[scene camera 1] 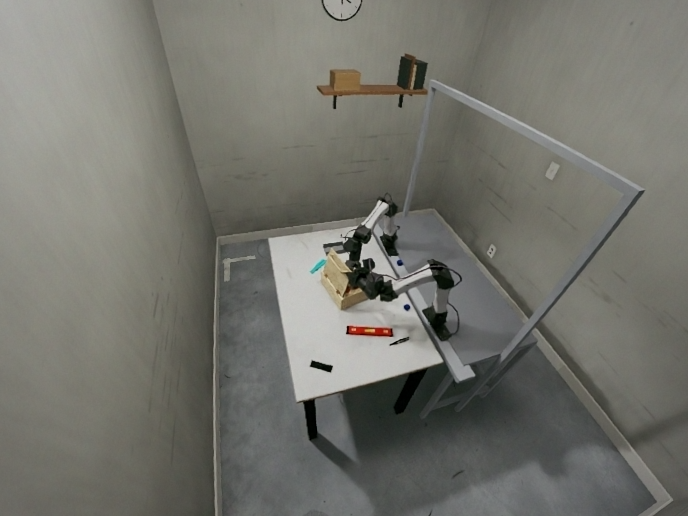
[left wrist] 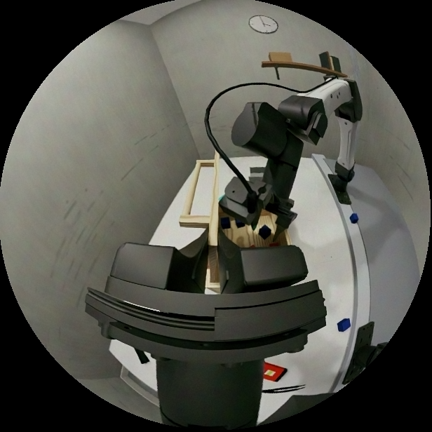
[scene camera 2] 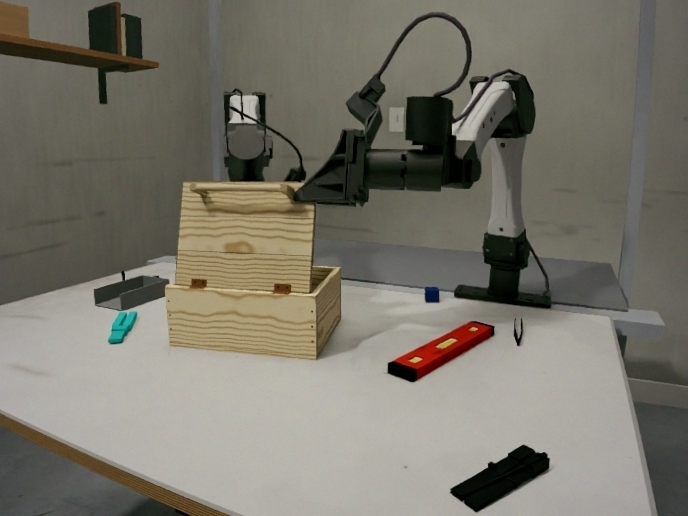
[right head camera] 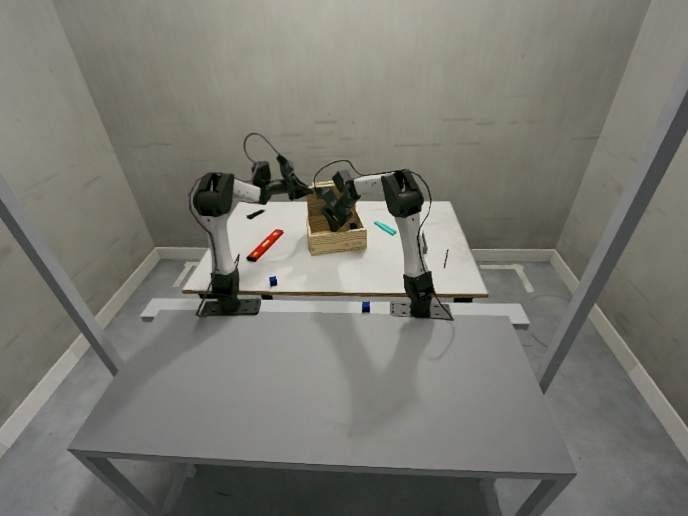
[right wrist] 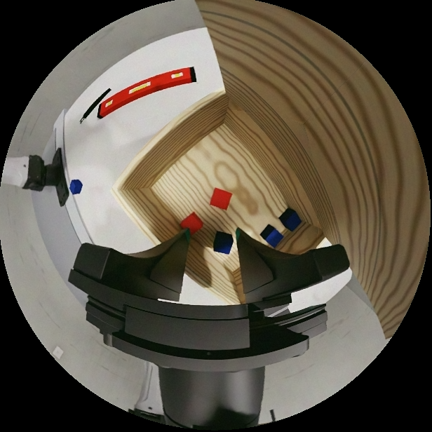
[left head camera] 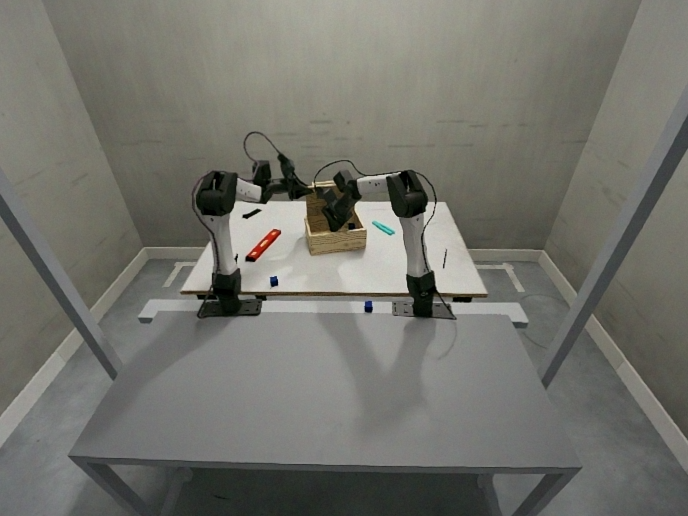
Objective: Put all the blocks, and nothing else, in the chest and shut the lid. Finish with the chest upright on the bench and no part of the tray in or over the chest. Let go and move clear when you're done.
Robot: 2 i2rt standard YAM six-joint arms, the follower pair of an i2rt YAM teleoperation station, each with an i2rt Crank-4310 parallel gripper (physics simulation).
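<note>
The wooden chest stands upright on the bench, its lid raised. My left gripper is shut on the lid's edge. My right gripper is open, pointing down inside the chest. Two red blocks and three blue blocks lie in the chest. One blue block lies on the bench near the left arm's base. Another blue block lies on the mounting rail between the arms. The grey tray stands apart from the chest.
A red level lies left of the chest in the head views. A teal clamp-like tool lies at its right there. Black tweezers and a black tool also lie on the bench.
</note>
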